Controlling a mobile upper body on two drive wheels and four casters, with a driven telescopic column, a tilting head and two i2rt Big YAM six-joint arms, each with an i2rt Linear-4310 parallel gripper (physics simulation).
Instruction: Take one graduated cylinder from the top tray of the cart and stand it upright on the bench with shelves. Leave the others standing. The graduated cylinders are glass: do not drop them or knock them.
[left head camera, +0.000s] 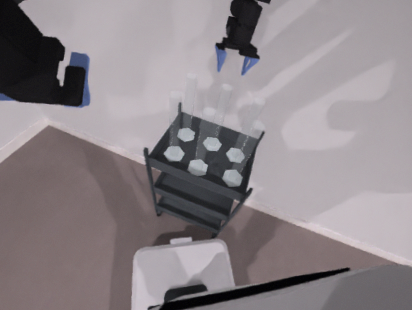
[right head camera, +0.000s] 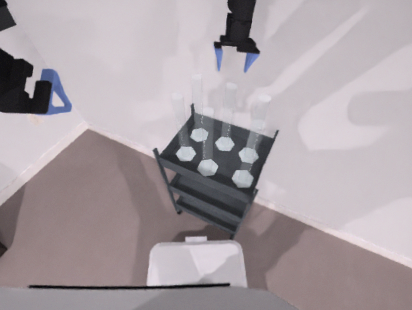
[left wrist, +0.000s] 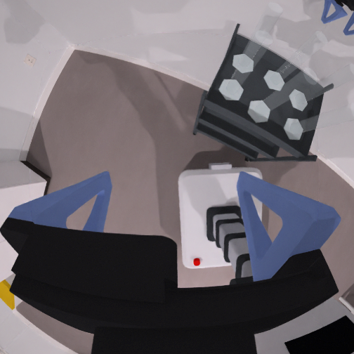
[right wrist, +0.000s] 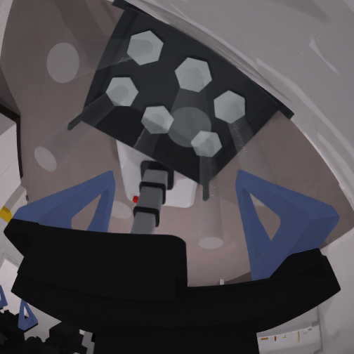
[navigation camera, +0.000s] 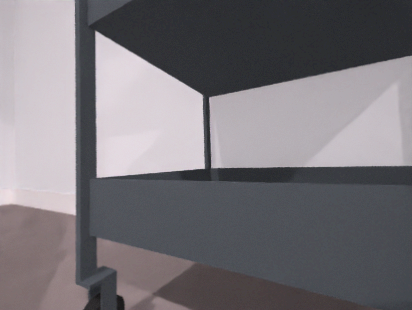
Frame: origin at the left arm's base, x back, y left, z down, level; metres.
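Seen in the pictures: left gripper, fingertip midpoint: (left head camera: 55, 98) (right head camera: 45, 107); right gripper, fingertip midpoint: (left head camera: 230, 73) (right head camera: 231, 71).
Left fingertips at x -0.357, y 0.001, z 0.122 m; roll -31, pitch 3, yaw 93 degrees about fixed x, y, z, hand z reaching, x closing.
Note:
Offsets run from my left fingertips to a thing's top centre. "spot": to the spot under its first point.
Several clear graduated cylinders with pale hexagonal bases stand upright in the top tray of the dark grey cart (left head camera: 170, 166) (right head camera: 180, 167) (left wrist: 235, 117) (right wrist: 157, 90) (navigation camera: 250, 220). The front-left cylinder {spot: dy -0.196, dx -0.260, dz +0.491 m} (left head camera: 173, 153) (right head camera: 186, 153) (left wrist: 231, 90) (right wrist: 122, 91) is one of them. My right gripper (left head camera: 231, 72) (right head camera: 232, 70) (right wrist: 174, 177) is open and empty, apart from the cylinders; it appears above their tops in the head views. My left gripper (left wrist: 173, 178) is open and empty, away from the cart. I cannot make out the bench with shelves.
My white wheeled base (left head camera: 182, 260) (right head camera: 197, 260) (left wrist: 200, 200) stands close before the cart. Pale walls run behind the cart and at the left. A cart caster {spot: dy -0.108, dx -0.221, dz +1.136 m} (navigation camera: 107, 300) shows low in the navigation view. A light surface with small orange-brown items (right wrist: 287, 336) shows at lower right.

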